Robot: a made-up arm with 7 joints. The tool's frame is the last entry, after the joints. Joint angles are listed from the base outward.
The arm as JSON. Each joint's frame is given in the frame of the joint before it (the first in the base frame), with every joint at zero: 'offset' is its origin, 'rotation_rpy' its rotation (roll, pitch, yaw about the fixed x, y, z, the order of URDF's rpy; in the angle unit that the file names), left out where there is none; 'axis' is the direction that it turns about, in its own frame. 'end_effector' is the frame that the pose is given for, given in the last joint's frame.
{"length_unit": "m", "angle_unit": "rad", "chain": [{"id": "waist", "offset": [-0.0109, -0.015, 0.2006], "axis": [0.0, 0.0, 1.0]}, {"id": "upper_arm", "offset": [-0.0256, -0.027, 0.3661], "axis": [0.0, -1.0, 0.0]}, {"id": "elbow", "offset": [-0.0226, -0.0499, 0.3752], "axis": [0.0, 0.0, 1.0]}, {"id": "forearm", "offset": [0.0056, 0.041, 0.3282], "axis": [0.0, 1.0, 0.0]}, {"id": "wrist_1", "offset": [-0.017, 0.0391, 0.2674], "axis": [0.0, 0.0, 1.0]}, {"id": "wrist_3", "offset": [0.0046, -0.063, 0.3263], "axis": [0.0, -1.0, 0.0]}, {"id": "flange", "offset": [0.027, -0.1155, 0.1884], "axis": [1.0, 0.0, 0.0]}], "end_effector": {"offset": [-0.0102, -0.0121, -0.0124], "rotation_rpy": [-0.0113, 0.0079, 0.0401]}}
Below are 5 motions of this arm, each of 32 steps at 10 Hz.
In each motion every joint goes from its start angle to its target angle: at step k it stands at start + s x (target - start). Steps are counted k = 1, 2, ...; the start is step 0. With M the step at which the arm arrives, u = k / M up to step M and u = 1 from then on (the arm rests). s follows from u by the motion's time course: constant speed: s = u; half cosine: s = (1 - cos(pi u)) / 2; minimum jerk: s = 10 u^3 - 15 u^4 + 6 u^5.
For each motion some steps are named. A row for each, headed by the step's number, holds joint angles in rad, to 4 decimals.
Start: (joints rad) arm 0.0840 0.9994 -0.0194 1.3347 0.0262 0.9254 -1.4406
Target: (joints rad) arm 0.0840 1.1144 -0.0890 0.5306 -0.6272 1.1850 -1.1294
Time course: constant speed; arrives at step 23
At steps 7, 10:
7: 0.0840 1.0344 -0.0406 1.0900 -0.1727 1.0044 -1.3459
10: 0.0840 1.0494 -0.0497 0.9851 -0.2579 1.0383 -1.3053

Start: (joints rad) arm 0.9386 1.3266 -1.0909 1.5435 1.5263 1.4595 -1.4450
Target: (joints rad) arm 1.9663 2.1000 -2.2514 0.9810 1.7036 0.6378 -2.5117
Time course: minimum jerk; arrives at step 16
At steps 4, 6, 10, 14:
4: 1.0450 1.4067 -1.2110 1.4853 1.5447 1.3744 -1.5554
6: 1.2214 1.5394 -1.4103 1.3887 1.5751 1.2334 -1.7386
10: 1.6835 1.8872 -1.9320 1.1358 1.6548 0.8639 -2.2181
14: 1.9498 2.0876 -2.2328 0.9900 1.7008 0.6510 -2.4946

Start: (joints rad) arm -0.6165 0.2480 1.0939 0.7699 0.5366 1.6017 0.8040
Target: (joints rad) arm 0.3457 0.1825 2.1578 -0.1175 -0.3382 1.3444 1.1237
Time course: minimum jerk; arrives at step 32
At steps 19, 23, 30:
19: 0.0298 0.2040 1.8085 0.1738 -0.0510 1.4289 1.0187
23: 0.2118 0.1916 2.0097 0.0060 -0.2164 1.3802 1.0792
30: 0.3436 0.1826 2.1554 -0.1155 -0.3363 1.3450 1.1230

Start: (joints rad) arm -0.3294 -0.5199 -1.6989 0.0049 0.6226 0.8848 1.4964
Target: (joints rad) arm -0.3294 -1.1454 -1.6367 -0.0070 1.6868 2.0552 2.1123
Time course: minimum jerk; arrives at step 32
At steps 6, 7, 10, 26, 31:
6: -0.3294 -0.5504 -1.6959 0.0043 0.6745 0.9419 1.5264
7: -0.3294 -0.5658 -1.6943 0.0040 0.7006 0.9706 1.5416
10: -0.3294 -0.6325 -1.6877 0.0028 0.8142 1.0955 1.6073
26: -0.3294 -1.1149 -1.6397 -0.0064 1.6349 1.9981 2.0823
31: -0.3294 -1.1452 -1.6367 -0.0070 1.6865 2.0549 2.1121

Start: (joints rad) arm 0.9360 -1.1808 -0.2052 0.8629 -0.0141 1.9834 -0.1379
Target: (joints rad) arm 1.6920 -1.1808 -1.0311 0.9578 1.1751 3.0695 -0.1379
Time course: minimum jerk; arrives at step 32
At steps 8, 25, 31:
8: 1.0143 -1.1808 -0.2907 0.8727 0.1090 2.0958 -0.1379
25: 1.6366 -1.1808 -0.9705 0.9508 1.0879 2.9899 -0.1379
31: 1.6918 -1.1808 -1.0309 0.9578 1.1748 3.0692 -0.1379

